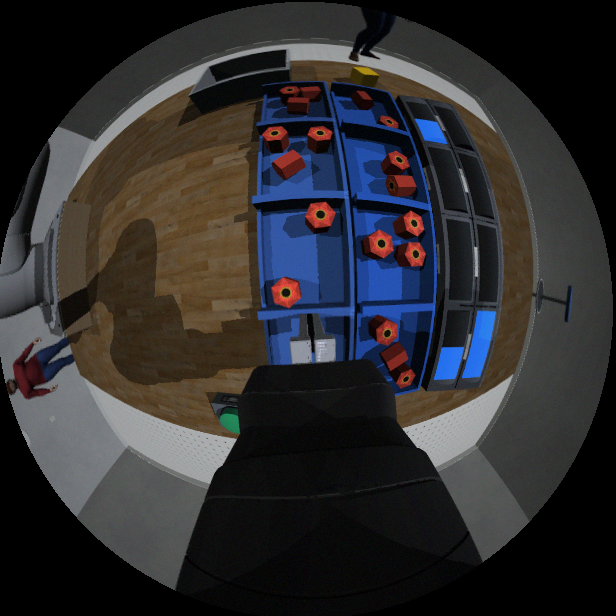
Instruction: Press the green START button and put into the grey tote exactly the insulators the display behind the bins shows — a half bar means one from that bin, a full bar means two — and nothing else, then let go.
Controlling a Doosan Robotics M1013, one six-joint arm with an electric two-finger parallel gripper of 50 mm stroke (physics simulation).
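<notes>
Two columns of blue bins (344,229) hold red hexagonal insulators (320,215). The display (459,241) lies to the right of the bins. It shows a half bar in its top panel (430,131), a half bar in one bottom panel (448,363) and a full bar in the other (479,344). My gripper (313,347) hangs over the nearest left bin with its fingers close together and nothing seen between them. No insulator shows in that bin. The green START button (229,419) peeks out left of my gripper body. The grey tote (244,77) lies far left of the bins.
A yellow box (364,74) sits beyond the far bins. A person in red (34,370) stands at the left edge and another person (370,31) at the top. The arm's shadow falls on the wooden table (172,229).
</notes>
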